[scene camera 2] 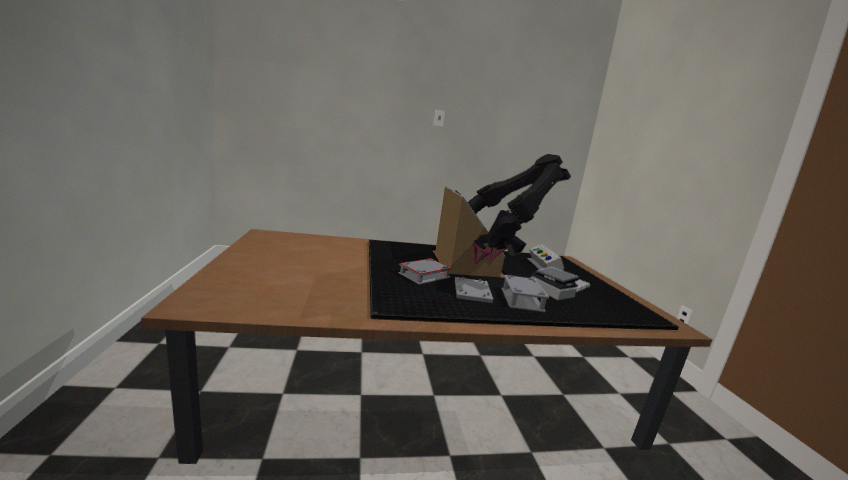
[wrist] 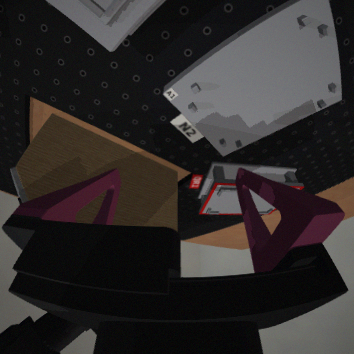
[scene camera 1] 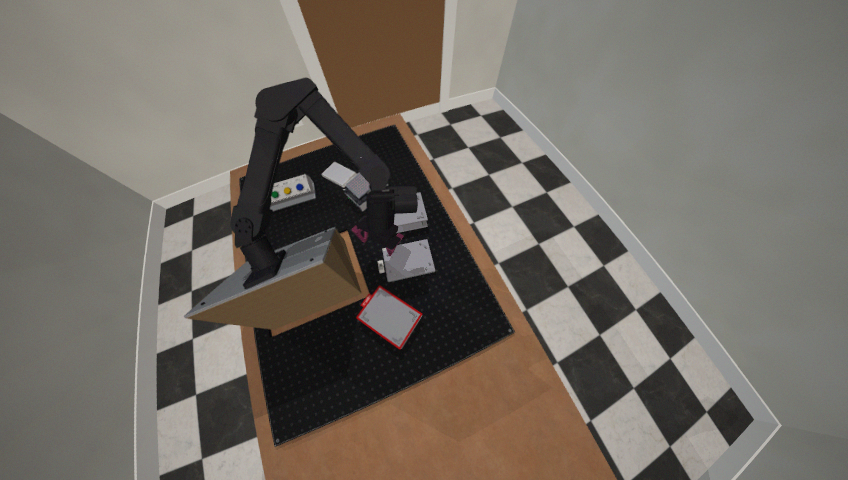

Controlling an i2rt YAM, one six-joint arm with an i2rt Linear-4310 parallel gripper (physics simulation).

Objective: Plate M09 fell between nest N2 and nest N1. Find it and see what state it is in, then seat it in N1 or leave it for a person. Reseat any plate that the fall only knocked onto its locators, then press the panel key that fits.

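Seen in the pictures: gripper, fingertip midpoint: (scene camera 2: pixel 482 260) (wrist: pixel 177 174) (scene camera 1: pixel 377 248); arm's base, origin of the base link: (scene camera 2: pixel 468 210) (scene camera 1: pixel 268 268).
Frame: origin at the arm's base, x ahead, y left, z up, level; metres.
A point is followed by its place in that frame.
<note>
My gripper (scene camera 1: pixel 377 237) {x 0.268, y -0.030, z -0.137 m} (scene camera 2: pixel 489 255) {x 0.268, y -0.030, z -0.137 m} (wrist: pixel 177 174) {x 0.268, y -0.030, z -0.137 m} is open and empty, above the mat between the wedge-shaped base and nest N2. Nest N2 (scene camera 1: pixel 419 261) {x 0.371, y -0.111, z -0.212 m} (scene camera 2: pixel 474 289) {x 0.361, y -0.088, z -0.213 m} (wrist: pixel 260 75) {x 0.350, y -0.068, z -0.213 m} is a low grey block with small upright pegs and an A1 mark at one corner. A taller grey nest (scene camera 1: pixel 416 221) {x 0.431, y 0.010, z -0.174 m} (scene camera 2: pixel 525 287) {x 0.431, y 0.066, z -0.172 m} (wrist: pixel 107 37) {x 0.322, y 0.051, z -0.172 m} stands beside it, partly behind the arm in scene camera 1; its tag is hidden. No readable M09 mark shows. The key panel (scene camera 1: pixel 291 199) {x 0.056, y 0.385, z -0.211 m} (scene camera 2: pixel 546 256) {x 0.110, y 0.370, z -0.162 m} shows green, yellow and blue keys.
A red-edged grey fixture (scene camera 1: pixel 389 316) {x 0.200, y -0.225, z -0.188 m} (scene camera 2: pixel 424 267) {x 0.220, y -0.235, z -0.188 m} (wrist: pixel 230 199) {x 0.189, y -0.186, z -0.188 m} stands on the other side of N2. A grey block with a dark tilted top (scene camera 2: pixel 557 276) {x 0.377, y 0.231, z -0.150 m} and a pale flat piece (scene camera 1: pixel 340 173) {x 0.281, y 0.404, z -0.214 m} lie beyond the taller nest. The wooden wedge (scene camera 1: pixel 297 297) {x 0.023, y -0.087, z -0.052 m} (scene camera 2: pixel 455 237) {x 0.150, y -0.101, z -0.085 m} (wrist: pixel 135 175) {x 0.159, y -0.024, z -0.198 m} carries the arm.
</note>
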